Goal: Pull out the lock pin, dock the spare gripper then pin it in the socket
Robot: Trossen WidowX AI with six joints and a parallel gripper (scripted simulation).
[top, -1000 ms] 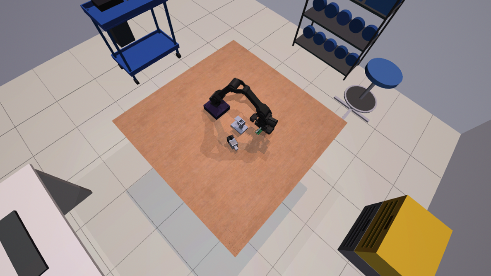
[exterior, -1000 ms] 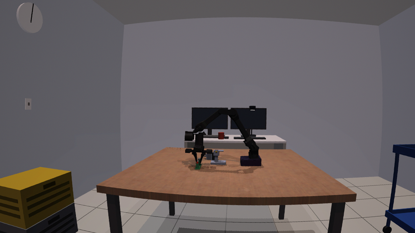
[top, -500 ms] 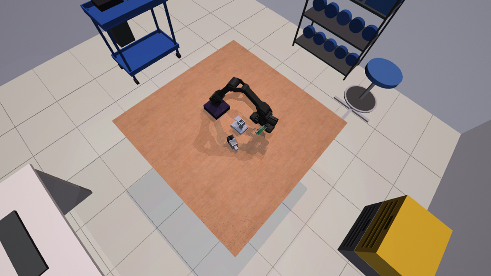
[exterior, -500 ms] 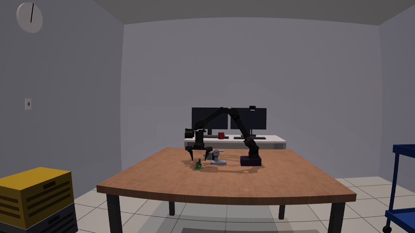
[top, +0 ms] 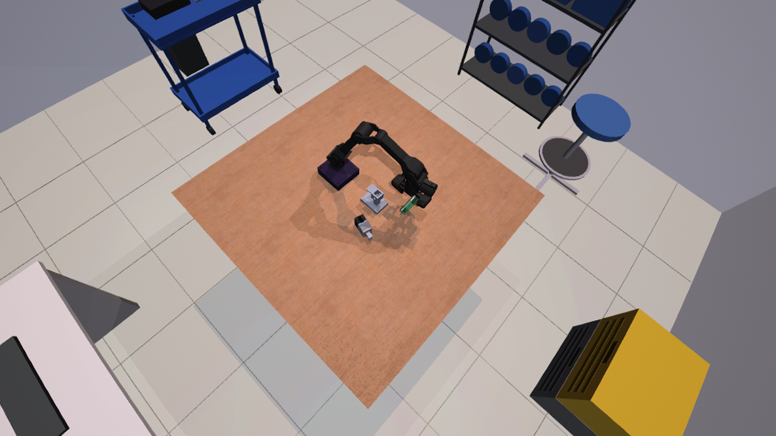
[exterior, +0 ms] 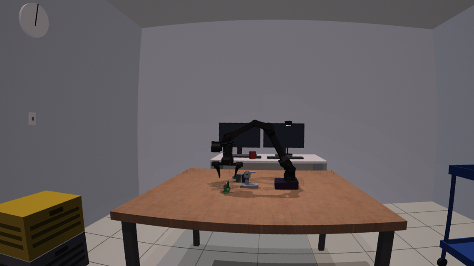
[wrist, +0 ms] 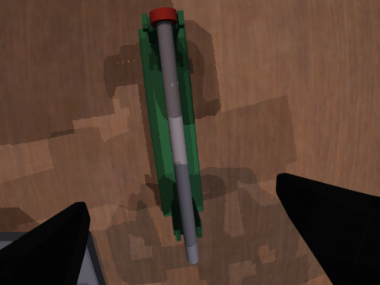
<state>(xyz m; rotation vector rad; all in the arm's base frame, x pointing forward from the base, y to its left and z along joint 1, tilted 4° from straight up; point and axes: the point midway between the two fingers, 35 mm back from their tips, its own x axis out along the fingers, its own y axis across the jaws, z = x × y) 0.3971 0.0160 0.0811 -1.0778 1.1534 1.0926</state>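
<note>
Now: the green pin cradle 20 mm to the left of my gripper tip and 50 mm below it. The rest, counted from my gripper tip: spare gripper 100 mm behind, 220 mm to the right, 40 mm below; grey mount 140 mm behind, 70 mm to the right, 20 mm below.
</note>
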